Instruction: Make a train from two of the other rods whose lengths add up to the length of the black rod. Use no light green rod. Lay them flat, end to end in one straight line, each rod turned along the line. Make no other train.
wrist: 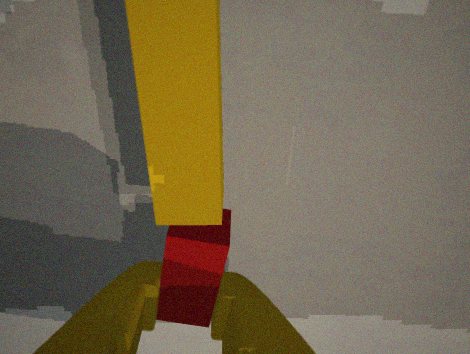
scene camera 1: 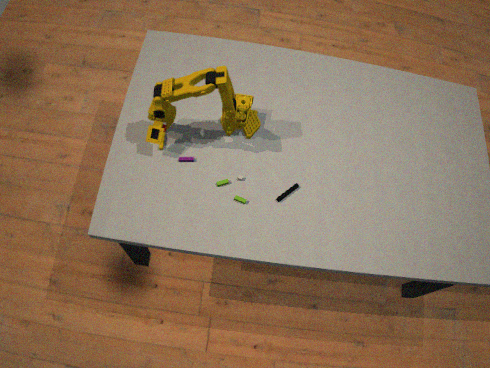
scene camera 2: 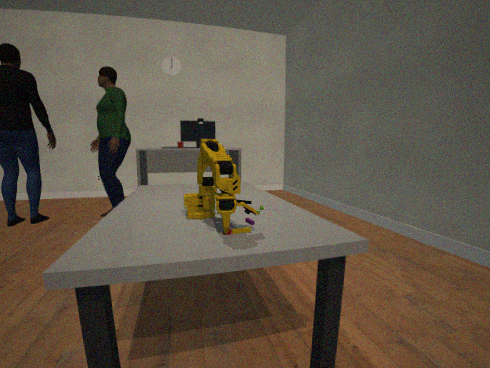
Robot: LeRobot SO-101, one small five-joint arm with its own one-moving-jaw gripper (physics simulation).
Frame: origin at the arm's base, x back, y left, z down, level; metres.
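Seen in the pictures: hand at its tool point: [wrist: 161,287] [scene camera 1: 166,127] [scene camera 2: 225,230]; arm's base at its link origin: [scene camera 1: 239,129] [scene camera 2: 205,214].
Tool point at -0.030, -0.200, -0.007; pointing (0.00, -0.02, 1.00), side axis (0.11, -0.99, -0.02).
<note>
Offsets run from my tool point to a thing's top centre, as dx, dy, dz. Level surfaces: height alone.
My gripper [scene camera 1: 163,131] [scene camera 2: 227,229] [wrist: 186,304] is shut on a red rod @(-0.004, -0.005, -0.003) [scene camera 2: 228,232] [wrist: 192,275], low at the table's left part in scene camera 1. A longer yellow rod @(-0.042, -0.003, -0.003) [scene camera 1: 161,144] [scene camera 2: 242,230] [wrist: 180,115] lies beyond the tips; its near end meets or overlaps the red rod's far end in the wrist view, hiding whether they touch. The red rod looks slightly turned from the yellow rod's line. A black rod @(-0.140, +0.347, -0.003) [scene camera 1: 288,192] lies slanted to the right. A purple rod @(-0.087, +0.072, -0.003) [scene camera 1: 186,159] [scene camera 2: 250,221] lies near the gripper.
Two light green rods @(-0.139, +0.176, -0.003) [scene camera 1: 223,183] @(-0.178, +0.227, -0.003) [scene camera 1: 240,200] and a small white rod @(-0.117, +0.221, -0.003) [scene camera 1: 241,178] lie between the purple and black rods. The grey table @(dz +0.007) [scene camera 1: 350,150] [scene camera 2: 150,240] has its left edge near the gripper. Two people stand beyond the table in scene camera 2.
</note>
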